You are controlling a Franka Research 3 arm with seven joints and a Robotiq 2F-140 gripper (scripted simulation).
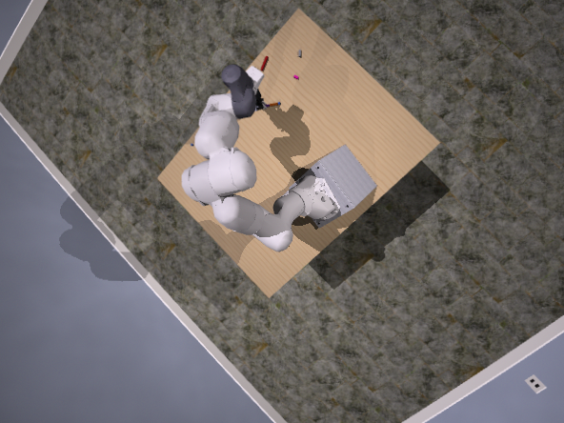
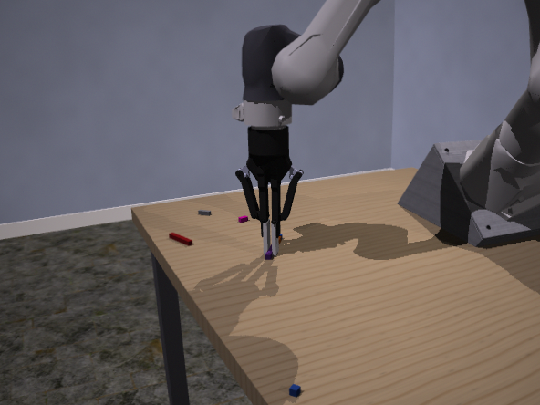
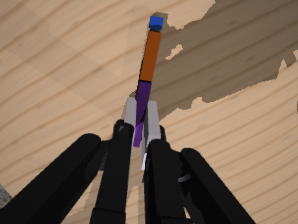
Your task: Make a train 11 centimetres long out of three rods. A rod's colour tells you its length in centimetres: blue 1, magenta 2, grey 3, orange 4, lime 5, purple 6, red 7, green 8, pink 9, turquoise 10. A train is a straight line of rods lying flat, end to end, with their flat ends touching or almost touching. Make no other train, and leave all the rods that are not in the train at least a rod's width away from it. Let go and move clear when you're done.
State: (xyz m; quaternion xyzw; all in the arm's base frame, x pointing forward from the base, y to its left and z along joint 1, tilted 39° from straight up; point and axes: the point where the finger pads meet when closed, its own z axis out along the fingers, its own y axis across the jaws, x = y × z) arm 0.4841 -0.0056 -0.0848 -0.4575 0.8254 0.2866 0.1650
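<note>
Now: the purple rod 3 cm below my hand. Round my hand: red rod: 16 cm ahead, 13 cm to the right, 3 cm below; then magenta rod: 21 cm to the right, 3 cm below; then orange rod: 3 cm behind, 4 cm to the right, 3 cm below.
</note>
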